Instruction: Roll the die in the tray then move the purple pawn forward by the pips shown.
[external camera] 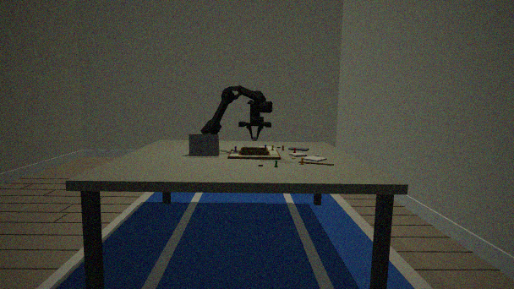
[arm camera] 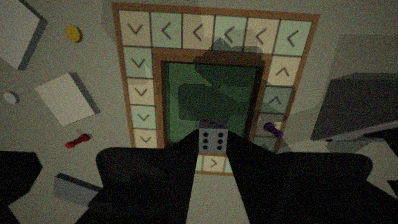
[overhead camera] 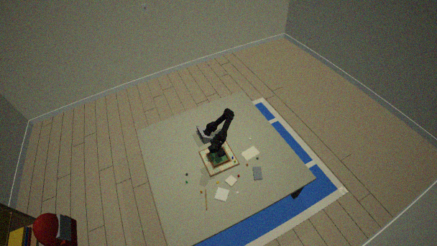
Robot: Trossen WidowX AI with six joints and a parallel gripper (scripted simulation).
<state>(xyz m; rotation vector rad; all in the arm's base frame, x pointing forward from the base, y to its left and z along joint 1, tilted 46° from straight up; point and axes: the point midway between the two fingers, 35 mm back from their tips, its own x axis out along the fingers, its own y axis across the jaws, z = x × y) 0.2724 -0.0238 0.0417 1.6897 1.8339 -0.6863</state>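
Now: gripper tip 110 mm past the purple pawn, 20 mm to the right of it and 60 mm above it. Also, from my gripper tip: grey die right at my gripper tip; blue pawn 70 mm ahead, 110 mm to the left, 60 mm below; green tray 80 mm below.
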